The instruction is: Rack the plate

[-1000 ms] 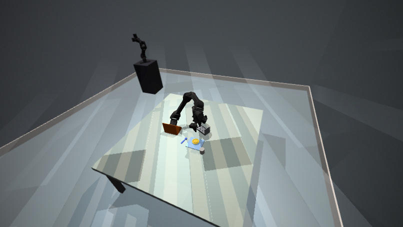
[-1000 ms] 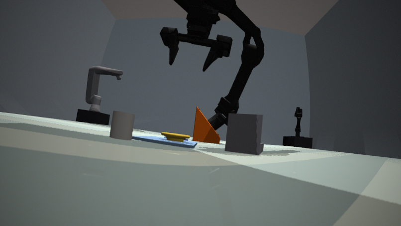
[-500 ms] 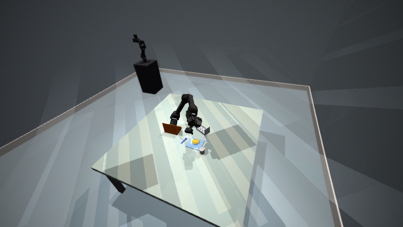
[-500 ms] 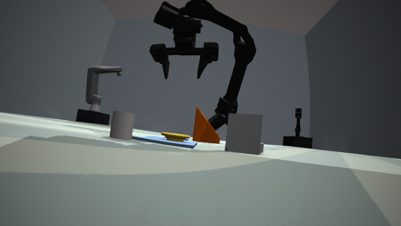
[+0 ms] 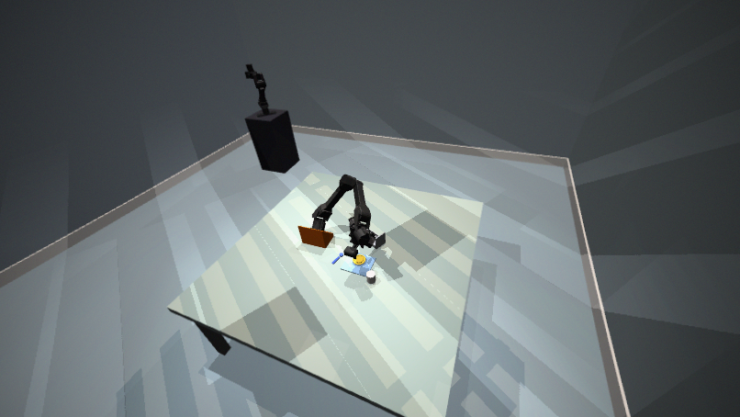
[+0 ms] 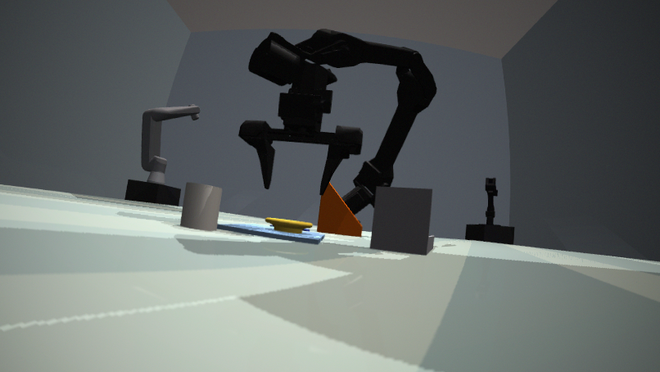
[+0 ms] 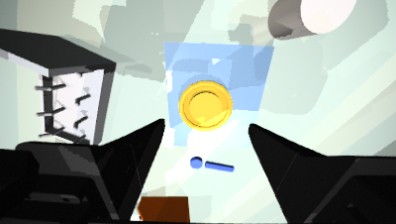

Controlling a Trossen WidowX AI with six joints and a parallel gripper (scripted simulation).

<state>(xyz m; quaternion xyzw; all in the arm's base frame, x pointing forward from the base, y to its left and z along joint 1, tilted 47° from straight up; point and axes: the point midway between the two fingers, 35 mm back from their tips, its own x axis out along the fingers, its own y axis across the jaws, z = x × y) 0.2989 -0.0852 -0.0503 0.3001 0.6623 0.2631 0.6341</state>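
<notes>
Right now my gripper tip is 50 mm above the yellow plate. The rest, counted from my gripper tip: blue spoon (120 mm behind, 10 mm to the right, 60 mm below); grey dish rack (10 mm ahead, 180 mm to the left, 40 mm below).
</notes>
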